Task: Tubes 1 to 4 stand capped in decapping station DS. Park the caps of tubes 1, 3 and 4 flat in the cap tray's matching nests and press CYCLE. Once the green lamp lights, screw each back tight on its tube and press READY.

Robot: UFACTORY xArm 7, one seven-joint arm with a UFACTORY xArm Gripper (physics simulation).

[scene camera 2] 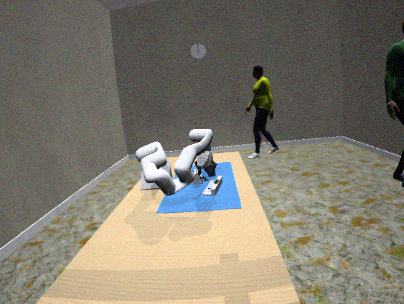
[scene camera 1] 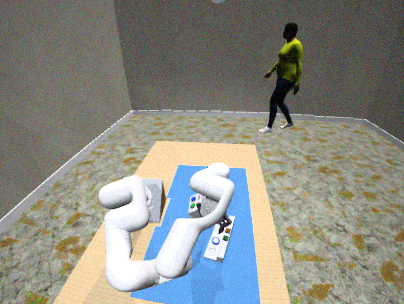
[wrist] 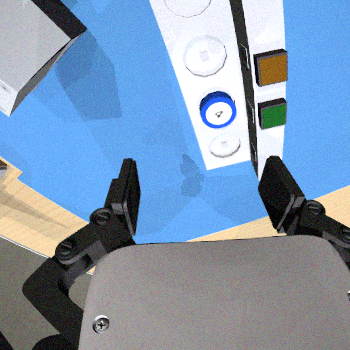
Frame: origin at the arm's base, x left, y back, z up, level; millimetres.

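Where they show: gripper, fingertip midpoint: (scene camera 2: 205, 175) (scene camera 1: 211, 227) (wrist: 201, 173).
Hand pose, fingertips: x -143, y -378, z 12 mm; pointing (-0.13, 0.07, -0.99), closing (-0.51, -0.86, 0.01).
After its pixels a point has its place.
The white cap tray (scene camera 1: 214, 254) {x -217, y -397, z -80 mm} (scene camera 2: 212, 187) {x -226, y -418, z -39 mm} (wrist: 192, 95) {x -133, y -385, z -74 mm} lies on the blue mat. A blue cap marked 4 (scene camera 1: 215, 241) {x -163, y -398, z -65 mm} (wrist: 218, 111) {x -156, y -400, z -64 mm} sits number up on the tray, at the nest second from its near end. The end nest (wrist: 225, 145) {x -210, y -388, z -76 mm} and the nest on the cap's other side (wrist: 205, 56) {x -108, y -412, z -77 mm} hold no cap. My gripper (scene camera 1: 224, 223) (wrist: 201, 173) {x -143, y -378, z 12 mm} is wide open and empty, above the mat by the tray's near end in the wrist view. The tubes are not visible; the arm covers much of the area behind the tray.
Orange (wrist: 273, 68) {x -122, y -451, z -31 mm} and green (wrist: 274, 114) {x -160, y -442, z -31 mm} square panels stand along the tray's side. A box with a blue button (scene camera 1: 193, 199) {x 36, y -272, z -17 mm} and a green button (scene camera 1: 192, 205) {x -7, y -274, z -15 mm} is partly behind the arm. A grey slab (scene camera 1: 157, 210) {x -38, y -98, z -40 mm} stands by the arm's base. A person (scene camera 1: 289, 62) (scene camera 2: 261, 100) is beyond the table.
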